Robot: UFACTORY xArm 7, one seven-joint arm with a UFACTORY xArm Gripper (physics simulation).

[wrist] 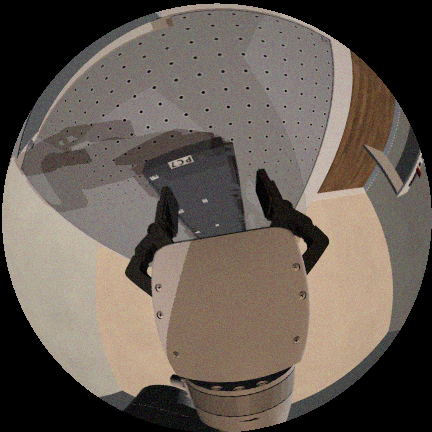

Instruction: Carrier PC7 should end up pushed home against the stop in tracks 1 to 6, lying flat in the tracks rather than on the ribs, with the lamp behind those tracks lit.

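Frame: origin at the arm's base, x back, y right, z up, level; metres.
Seen in the pictures: gripper, fingertip midpoint: (214, 185).
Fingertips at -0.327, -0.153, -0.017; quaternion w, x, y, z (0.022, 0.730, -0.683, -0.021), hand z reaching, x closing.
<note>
Offsets run from my fingertips to a thing's middle, as dx, dy, dz. "spot": to the spot under its first point. Level surfaces: height alone.
The carrier PC7 {-0.154, +0.012, -0.062} (180, 162), with a white label, shows at the far end of the dark base {spot: -0.157, -0.008, -0.066} (220, 212). Whether it lies flat in the tracks or on the ribs, and whether it touches the stop, I cannot tell. The base carries small white number tags, too small to read surely. Its near end is hidden behind the gripper body. My gripper (214, 185) is wide open with nothing between its fingers. The fingers stand apart over the two sides of the base, nearer the camera than the PC7 label. No lit lamp can be made out.
A grey perforated table top {dz -0.077} (210, 65) surrounds the base, with a pale rim (341, 75) at its right. Beyond that are a brown wood surface (367, 110) and a tilted pale panel (386, 170). Dark shadows fall on the table left of the base.
</note>
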